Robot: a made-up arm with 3 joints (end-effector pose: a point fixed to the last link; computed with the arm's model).
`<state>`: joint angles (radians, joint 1 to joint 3).
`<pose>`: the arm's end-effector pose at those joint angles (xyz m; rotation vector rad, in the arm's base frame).
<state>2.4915 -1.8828 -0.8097</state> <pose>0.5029 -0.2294 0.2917 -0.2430 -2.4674 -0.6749</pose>
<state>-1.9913 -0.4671 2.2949</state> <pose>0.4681 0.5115 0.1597 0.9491 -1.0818 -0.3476</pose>
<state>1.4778 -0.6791 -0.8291</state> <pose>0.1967 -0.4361 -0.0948 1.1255 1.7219 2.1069</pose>
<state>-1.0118 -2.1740 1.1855</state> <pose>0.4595 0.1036 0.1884 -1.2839 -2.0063 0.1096</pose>
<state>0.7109 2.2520 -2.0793</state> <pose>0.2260 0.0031 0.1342 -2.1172 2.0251 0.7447</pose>
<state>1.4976 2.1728 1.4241</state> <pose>-0.1260 -0.0471 -0.0076 0.1739 1.2519 -0.2253</pose>
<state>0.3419 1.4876 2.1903</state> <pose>-0.0488 -0.1125 -0.2735 -0.0498 1.0426 0.9392</pose>
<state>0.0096 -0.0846 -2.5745</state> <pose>0.1487 -0.0788 -0.3220 -1.3964 -0.2762 -0.4426</pose>
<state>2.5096 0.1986 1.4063</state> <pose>0.2811 -0.3199 0.5074 -1.7293 1.5986 0.9971</pose>
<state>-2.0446 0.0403 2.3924</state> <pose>0.3371 0.5863 0.2063 1.2301 -0.9326 0.0751</pose>
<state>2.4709 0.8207 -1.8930</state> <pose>-0.0129 0.0316 0.2643 1.7600 0.1182 0.5557</pose>
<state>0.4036 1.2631 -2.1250</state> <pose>0.0408 -0.0614 0.0077 -2.2000 0.9114 0.1251</pose>
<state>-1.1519 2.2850 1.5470</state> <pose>-0.1151 0.2084 0.0656 2.2279 0.8655 1.6498</pose>
